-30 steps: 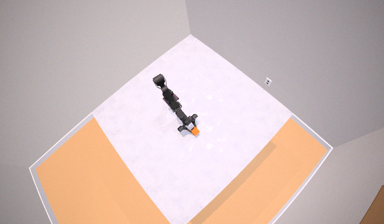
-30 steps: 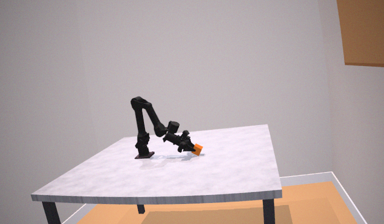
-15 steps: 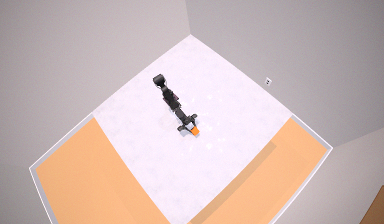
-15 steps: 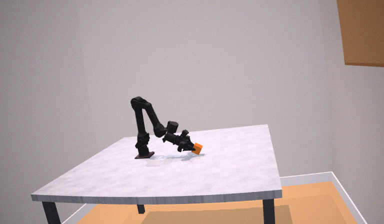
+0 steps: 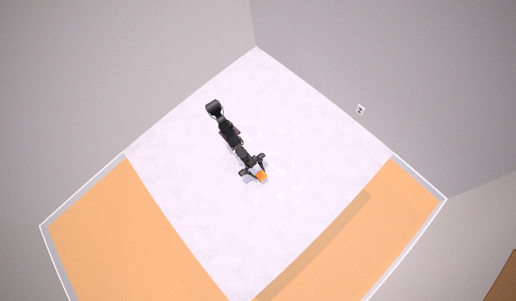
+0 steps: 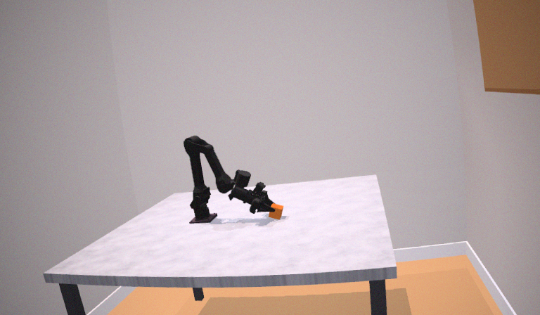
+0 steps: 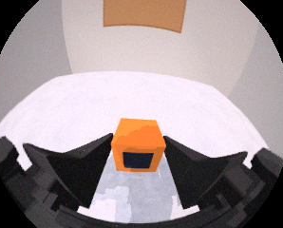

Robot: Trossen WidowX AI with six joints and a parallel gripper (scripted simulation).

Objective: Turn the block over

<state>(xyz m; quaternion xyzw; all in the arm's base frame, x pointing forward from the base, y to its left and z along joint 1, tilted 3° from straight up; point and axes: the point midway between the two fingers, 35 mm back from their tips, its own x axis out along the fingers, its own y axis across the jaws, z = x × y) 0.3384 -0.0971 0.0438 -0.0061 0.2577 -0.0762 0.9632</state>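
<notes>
My gripper tip is now 20 mm past the orange block and 10 mm above it.
</notes>
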